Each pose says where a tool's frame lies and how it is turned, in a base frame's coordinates. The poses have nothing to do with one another.
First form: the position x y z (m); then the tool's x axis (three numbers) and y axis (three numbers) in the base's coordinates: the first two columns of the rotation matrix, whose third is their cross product.
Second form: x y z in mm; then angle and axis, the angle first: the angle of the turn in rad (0 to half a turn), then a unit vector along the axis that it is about. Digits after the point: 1 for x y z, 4 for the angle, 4 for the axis.
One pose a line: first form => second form
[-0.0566, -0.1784, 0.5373, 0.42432, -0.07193, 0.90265, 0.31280, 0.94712, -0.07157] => [-56.6, -178.4, 537.3, 1.1616, -0.2094, -0.9551, -0.2097]
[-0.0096, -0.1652, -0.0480, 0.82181, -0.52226, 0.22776, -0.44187, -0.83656, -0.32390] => [-9.6, -165.2, -48.0, 2.8821, -0.9536, 0.2571, -0.1566]
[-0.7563, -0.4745, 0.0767, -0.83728, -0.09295, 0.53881, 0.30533, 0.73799, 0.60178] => [-756.3, -474.5, 76.7, 2.5763, -0.0622, -0.9263, -0.3717]
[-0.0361, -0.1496, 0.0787, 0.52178, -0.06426, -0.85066, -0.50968, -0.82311, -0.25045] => [-36.1, -149.6, 78.7, 2.6504, -0.8636, 0.1766, 0.4722]
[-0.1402, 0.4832, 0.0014, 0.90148, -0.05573, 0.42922, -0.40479, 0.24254, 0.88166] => [-140.2, 483.2, 1.4, 1.3999, 0.9388, -0.2955, 0.1771]
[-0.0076, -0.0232, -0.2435, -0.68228, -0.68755, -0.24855, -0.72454, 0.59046, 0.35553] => [-7.6, -23.2, -243.5, 3.0569, -0.3967, 0.8916, 0.2186]
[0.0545, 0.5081, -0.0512, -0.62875, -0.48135, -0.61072, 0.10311, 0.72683, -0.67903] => [54.5, 508.1, -51.2, 2.2845, -0.1251, 0.9137, -0.3866]
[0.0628, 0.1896, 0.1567, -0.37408, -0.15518, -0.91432, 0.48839, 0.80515, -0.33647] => [62.8, 189.6, 156.7, 1.9792, 0.1285, 0.9277, -0.3506]
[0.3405, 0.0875, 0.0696, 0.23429, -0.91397, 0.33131, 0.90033, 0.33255, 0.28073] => [340.5, 87.5, 69.6, 1.3348, 0.0248, -0.3590, -0.9330]
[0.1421, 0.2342, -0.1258, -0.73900, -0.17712, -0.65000, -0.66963, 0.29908, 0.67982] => [142.1, 234.2, -125.8, 2.6676, -0.2825, 0.7932, 0.5396]
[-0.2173, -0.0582, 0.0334, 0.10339, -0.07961, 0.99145, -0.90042, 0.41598, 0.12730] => [-217.3, -58.2, 33.4, 1.8283, 0.5342, -0.7311, 0.4244]
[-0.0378, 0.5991, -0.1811, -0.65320, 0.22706, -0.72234, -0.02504, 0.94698, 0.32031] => [-37.8, 599.1, -181.1, 2.2910, 0.0619, 0.9839, 0.1677]
